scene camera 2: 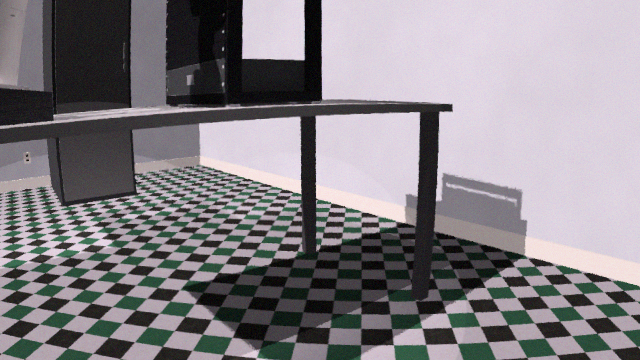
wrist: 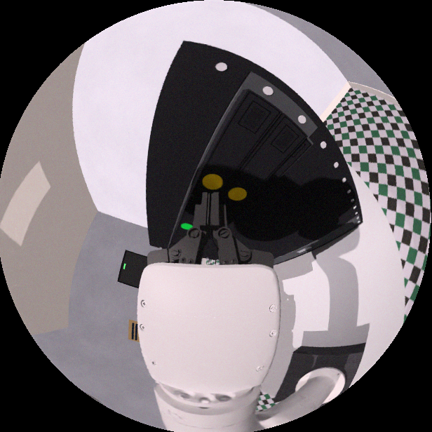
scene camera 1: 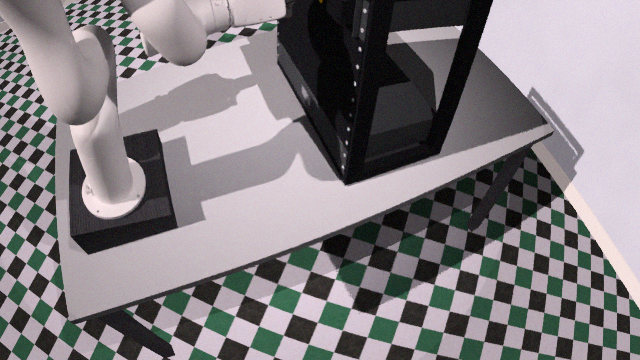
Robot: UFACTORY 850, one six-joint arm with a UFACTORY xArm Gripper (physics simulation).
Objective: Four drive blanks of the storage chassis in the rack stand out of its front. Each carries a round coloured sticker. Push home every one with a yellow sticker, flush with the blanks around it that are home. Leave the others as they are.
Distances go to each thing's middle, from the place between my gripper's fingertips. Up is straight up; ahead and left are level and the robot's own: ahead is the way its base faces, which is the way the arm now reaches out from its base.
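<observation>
Relative to the black rack (scene camera 1: 360, 103), my gripper is 200 mm above it, 80 mm to the right of it and 180 mm short of it.
</observation>
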